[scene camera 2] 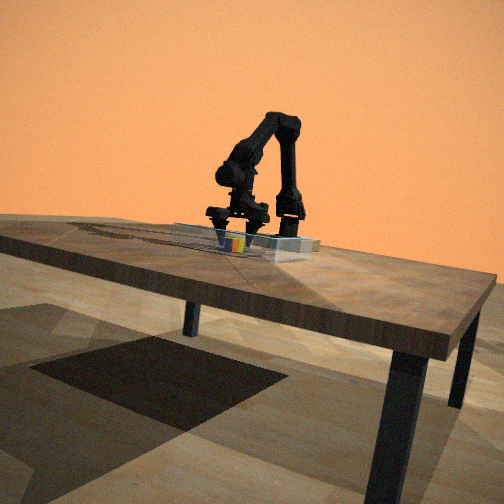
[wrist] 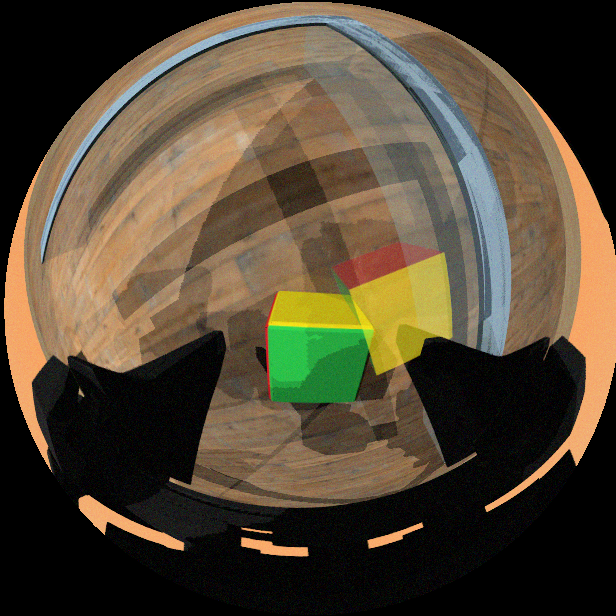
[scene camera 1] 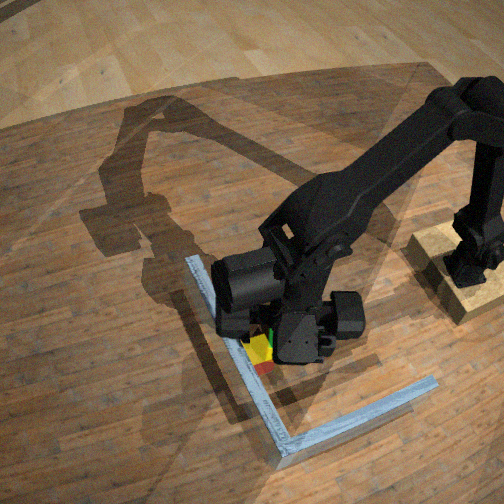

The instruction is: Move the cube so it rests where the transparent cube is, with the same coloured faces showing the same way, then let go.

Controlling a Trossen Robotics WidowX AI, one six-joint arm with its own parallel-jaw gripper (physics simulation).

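The solid cube (wrist: 315,348) shows a green face toward the wrist camera, a yellow top and a red edge on its left. It rests on the table between my open gripper (wrist: 320,385) fingers, touching neither. The transparent cube (wrist: 400,305) overlaps its upper right corner, tilted, with yellow and red faces showing. In scene camera 1 the cube (scene camera 1: 262,352) sits under my gripper (scene camera 1: 285,345), against the grey L-shaped rail. It also shows in scene camera 2 (scene camera 2: 234,244), below my gripper (scene camera 2: 236,225).
A grey L-shaped rail (scene camera 1: 270,400) lies on the wooden table, its corner near the front. The arm's base stands on a pale block (scene camera 1: 460,270) at the right. The table edge (scene camera 2: 250,300) is well in front of the cube.
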